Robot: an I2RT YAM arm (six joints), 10 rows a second.
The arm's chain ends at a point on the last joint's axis. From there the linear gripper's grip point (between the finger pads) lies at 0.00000 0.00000 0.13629 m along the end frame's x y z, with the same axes.
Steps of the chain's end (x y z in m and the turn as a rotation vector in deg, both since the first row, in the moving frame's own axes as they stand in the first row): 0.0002 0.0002 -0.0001 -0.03 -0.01 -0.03; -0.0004 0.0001 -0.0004 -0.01 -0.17 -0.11; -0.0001 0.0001 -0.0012 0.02 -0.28 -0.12; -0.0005 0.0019 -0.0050 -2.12 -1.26 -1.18; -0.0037 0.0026 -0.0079 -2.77 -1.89 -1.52; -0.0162 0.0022 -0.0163 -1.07 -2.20 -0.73; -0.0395 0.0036 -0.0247 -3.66 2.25 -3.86
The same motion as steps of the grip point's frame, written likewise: 0.0002 0.0003 -0.0001 -0.03 -0.01 -0.03; -0.0008 0.0001 -0.0004 -0.01 -0.17 -0.11; -0.0008 0.0001 -0.0012 0.02 -0.28 -0.12; -0.0034 0.0070 -0.0051 -2.12 -1.26 -1.18; -0.0081 0.0092 -0.0081 -2.77 -1.89 -1.52; -0.0214 0.0048 -0.0164 -1.07 -2.20 -0.73; -0.0339 0.0121 -0.0251 -3.66 2.25 -3.86
